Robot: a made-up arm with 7 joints.
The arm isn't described. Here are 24 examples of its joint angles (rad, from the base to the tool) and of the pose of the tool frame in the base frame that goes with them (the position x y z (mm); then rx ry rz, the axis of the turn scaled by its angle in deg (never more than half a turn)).
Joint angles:
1: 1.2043 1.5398 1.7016 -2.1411 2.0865 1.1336 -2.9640
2: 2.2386 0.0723 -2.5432 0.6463 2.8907 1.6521 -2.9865
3: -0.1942 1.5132 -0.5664 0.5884 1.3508 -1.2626 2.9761
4: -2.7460 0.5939 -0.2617 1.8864 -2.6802 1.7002 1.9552
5: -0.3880 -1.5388 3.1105 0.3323 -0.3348 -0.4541 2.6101
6: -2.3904 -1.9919 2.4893 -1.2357 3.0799 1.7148 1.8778
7: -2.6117 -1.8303 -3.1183 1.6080 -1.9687 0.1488 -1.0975
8: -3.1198 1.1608 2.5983 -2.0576 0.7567 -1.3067 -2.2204
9: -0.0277 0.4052 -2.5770 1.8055 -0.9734 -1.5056 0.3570
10: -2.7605 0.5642 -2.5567 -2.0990 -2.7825 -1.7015 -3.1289
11: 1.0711 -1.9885 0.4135 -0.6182 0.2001 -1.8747 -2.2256
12: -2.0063 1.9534 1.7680 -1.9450 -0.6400 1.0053 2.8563
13: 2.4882 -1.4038 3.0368 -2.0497 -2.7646 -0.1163 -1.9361
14: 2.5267 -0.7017 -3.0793 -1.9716 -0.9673 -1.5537 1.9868
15: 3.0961 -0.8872 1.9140 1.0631 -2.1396 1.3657 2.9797
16: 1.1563 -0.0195 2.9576 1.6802 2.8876 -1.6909 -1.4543
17: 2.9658 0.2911 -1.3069 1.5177 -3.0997 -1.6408 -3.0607
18: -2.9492 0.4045 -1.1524 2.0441 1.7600 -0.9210 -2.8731
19: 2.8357 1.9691 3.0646 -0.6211 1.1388 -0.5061 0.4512
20: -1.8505 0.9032 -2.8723 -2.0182 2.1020 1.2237 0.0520
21: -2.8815 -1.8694 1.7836 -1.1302 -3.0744 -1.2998 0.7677
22: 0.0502 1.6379 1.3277 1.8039 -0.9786 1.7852 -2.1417
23: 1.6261 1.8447 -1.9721 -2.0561 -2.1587 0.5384 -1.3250
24: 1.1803 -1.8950 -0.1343 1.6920 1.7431 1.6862 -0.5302
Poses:
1: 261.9 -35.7 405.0 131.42 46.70 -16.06
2: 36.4 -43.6 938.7 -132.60 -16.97 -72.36
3: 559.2 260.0 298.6 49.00 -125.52 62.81
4: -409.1 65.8 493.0 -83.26 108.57 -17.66
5: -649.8 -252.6 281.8 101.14 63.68 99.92
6: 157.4 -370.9 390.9 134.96 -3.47 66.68
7: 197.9 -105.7 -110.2 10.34 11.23 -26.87
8: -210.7 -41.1 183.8 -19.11 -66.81 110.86
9: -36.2 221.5 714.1 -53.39 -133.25 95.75
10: -302.0 246.9 459.4 -135.28 59.39 -87.65
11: -87.3 342.9 -30.3 -43.75 -71.86 -9.24
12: -368.5 81.7 122.0 -51.35 9.41 -131.07
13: 117.9 42.6 691.5 -132.80 66.30 -7.88
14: -0.7 -95.2 612.4 -50.57 -32.70 -23.01
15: 393.9 263.1 671.8 140.59 91.39 -3.40
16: -158.8 181.0 532.7 -17.66 11.22 40.48
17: -102.4 -256.1 539.8 -7.81 -14.32 89.13
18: -159.6 -255.5 476.3 -72.76 -33.94 7.71
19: -467.1 -111.7 -117.0 -1.74 30.68 -79.30
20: -99.6 272.3 226.2 -64.86 -14.56 -123.48
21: 473.3 -336.8 197.6 17.88 -66.40 -36.25
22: 203.9 -210.6 187.3 18.68 45.50 -47.08
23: -309.2 -98.7 216.9 103.64 41.16 36.20
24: -238.9 327.1 477.4 -41.29 79.59 -24.88
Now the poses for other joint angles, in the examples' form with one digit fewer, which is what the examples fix.
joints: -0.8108 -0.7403 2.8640 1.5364 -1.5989 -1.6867 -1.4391
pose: -325 -287 405 -83.3 77.5 -129.5
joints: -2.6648 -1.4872 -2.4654 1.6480 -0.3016 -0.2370 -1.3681
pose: 210 -372 84 -36.1 29.5 55.3
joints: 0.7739 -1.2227 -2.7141 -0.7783 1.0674 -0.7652 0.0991
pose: -443 187 728 -126.2 -85.6 -88.4
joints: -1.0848 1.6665 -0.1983 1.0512 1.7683 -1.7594 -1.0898
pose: 80 429 99 -20.7 106.7 -34.1
